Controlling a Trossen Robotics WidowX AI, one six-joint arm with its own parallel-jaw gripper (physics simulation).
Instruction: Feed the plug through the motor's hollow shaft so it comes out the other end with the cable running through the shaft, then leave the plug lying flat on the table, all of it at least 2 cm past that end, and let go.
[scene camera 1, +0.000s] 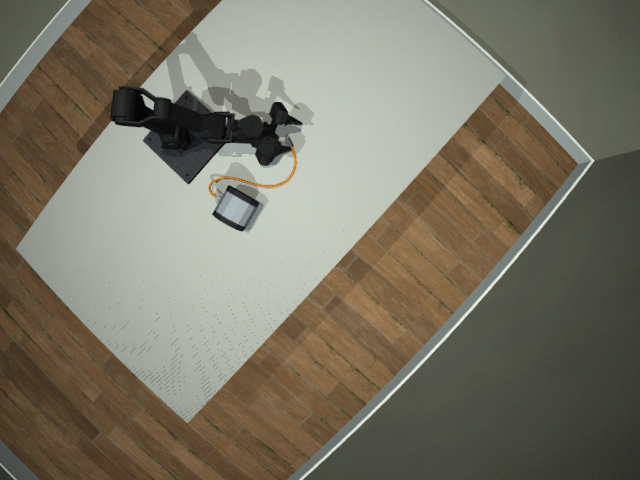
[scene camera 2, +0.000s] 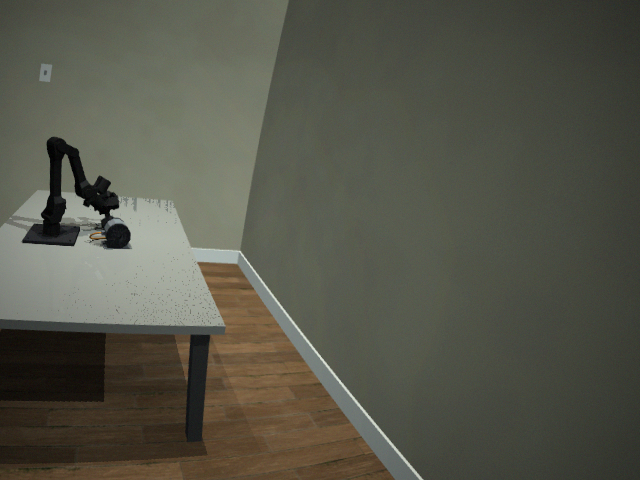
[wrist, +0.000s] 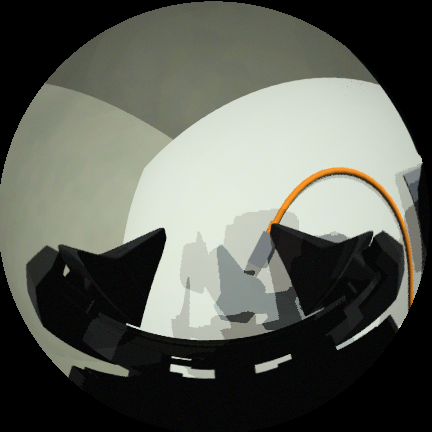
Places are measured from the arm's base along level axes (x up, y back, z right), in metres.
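Pixels of known places: gripper, between the fingertips: (scene camera 1: 296, 136) (scene camera 2: 115, 217) (wrist: 218, 231); arm's base, origin of its link: (scene camera 1: 181, 139) (scene camera 2: 51, 234).
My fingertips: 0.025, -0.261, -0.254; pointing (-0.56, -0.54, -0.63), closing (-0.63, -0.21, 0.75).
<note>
Ahead of a thing's pixels: the offset from my fingertips to its top centre, as dx, dy, dz. Level surfaces: height alone.
The motor @(+0.061, -0.023, +0.277) (scene camera 1: 236, 208) (scene camera 2: 117, 233) (wrist: 414, 185), a silver cylinder with dark end caps, lies on its side on the table. Its shaft opening is too small to make out. The orange cable (scene camera 1: 295, 165) (scene camera 2: 96, 233) (wrist: 340, 171) starts beside the motor and curves over the table outside it, up to the plug. The small grey plug @(-0.023, +0.009, +0.026) (scene camera 1: 290, 141) (wrist: 259, 251) lies on the table, partly hidden by the right finger in the wrist view. My gripper (scene camera 1: 296, 136) (wrist: 218, 231) is open and empty above the table, with the plug below, nearer the right finger.
The arm's dark square base plate (scene camera 1: 188, 173) (scene camera 2: 51, 240) is fixed to the white table @(dx -0.041) (scene camera 1: 361, 129) (scene camera 2: 155, 304), close to the motor. Shadows of the arm fall around the plug. Wooden floor (scene camera 1: 403, 242) and walls lie beyond the table edges.
</note>
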